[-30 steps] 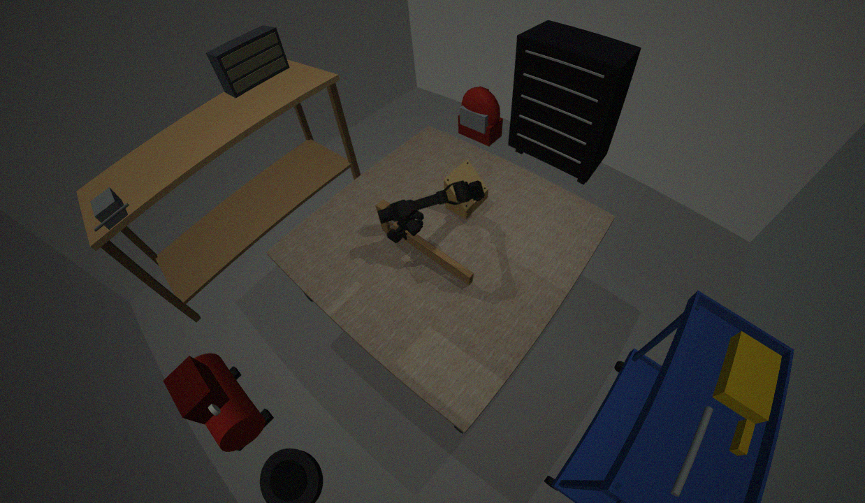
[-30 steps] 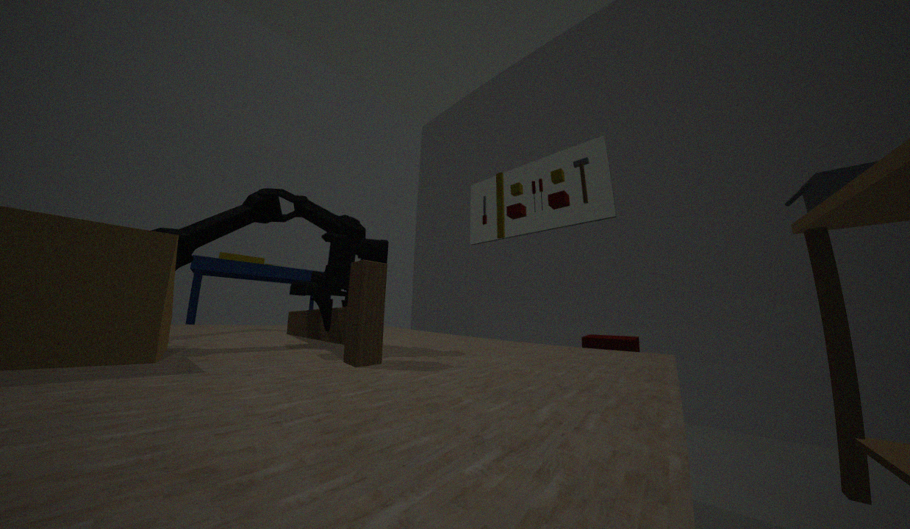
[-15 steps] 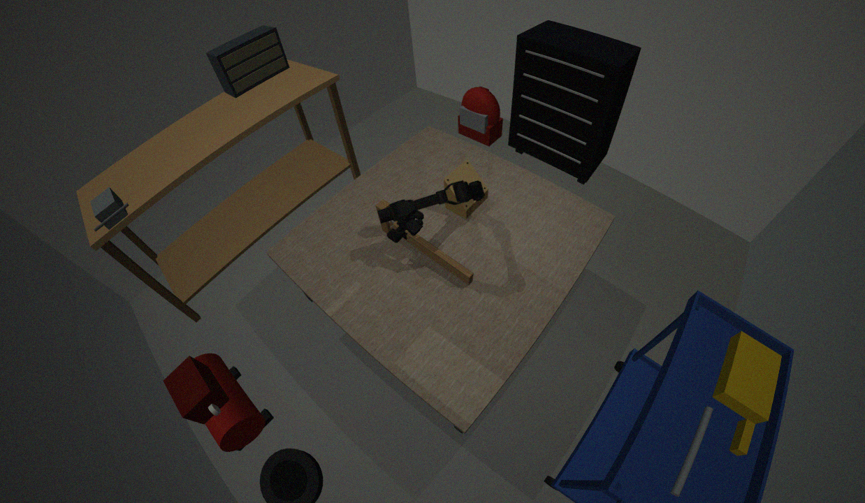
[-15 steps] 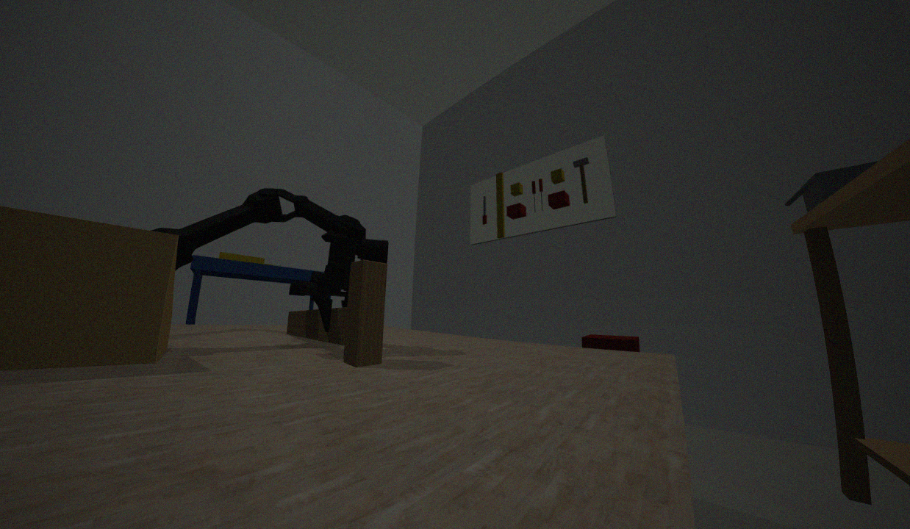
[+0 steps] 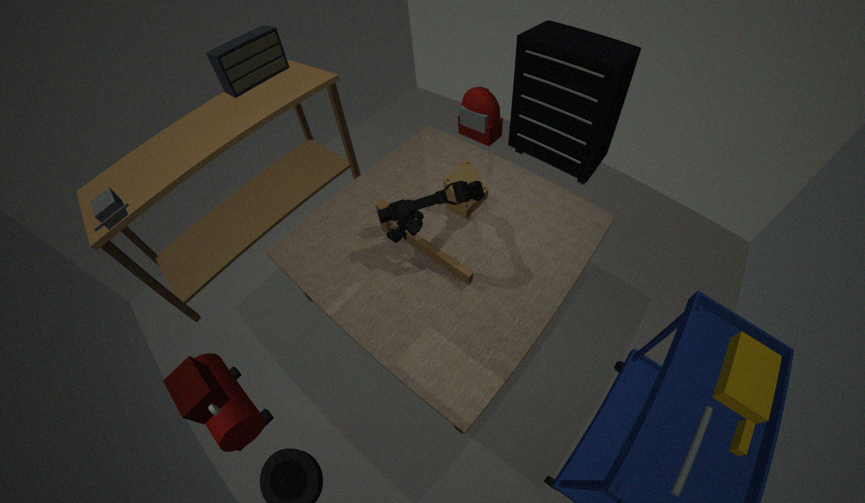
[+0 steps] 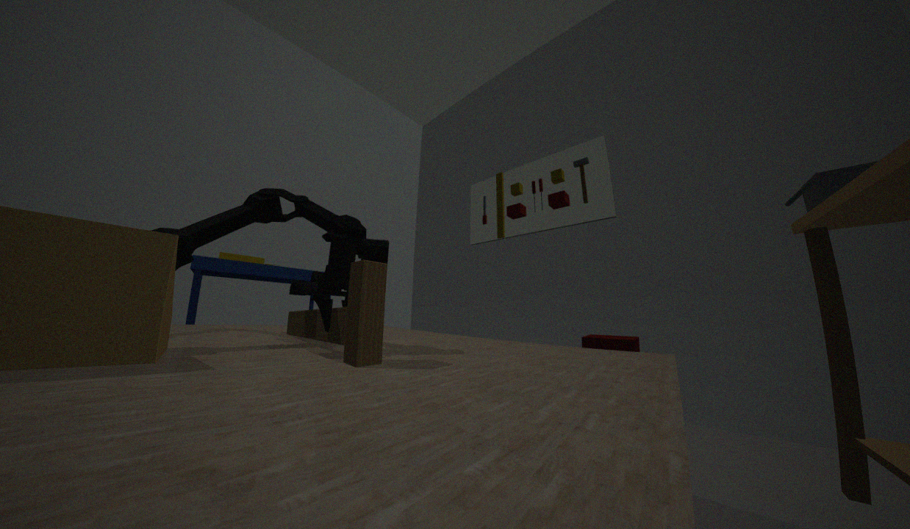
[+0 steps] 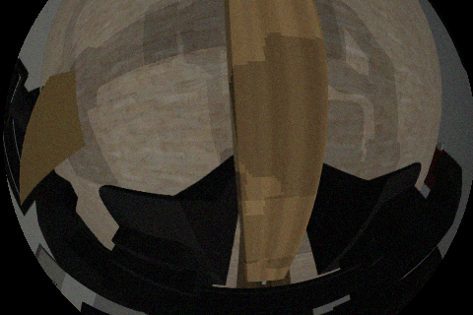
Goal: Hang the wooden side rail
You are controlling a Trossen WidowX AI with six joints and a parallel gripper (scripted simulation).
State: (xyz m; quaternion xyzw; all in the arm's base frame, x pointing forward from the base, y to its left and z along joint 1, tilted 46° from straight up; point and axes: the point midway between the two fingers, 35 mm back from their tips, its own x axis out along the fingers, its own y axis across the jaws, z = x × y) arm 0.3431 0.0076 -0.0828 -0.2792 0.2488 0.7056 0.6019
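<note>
The post lies 1 cm ahead of my gripper tip, 13 cm to the right of it and 4 cm above it.
</note>
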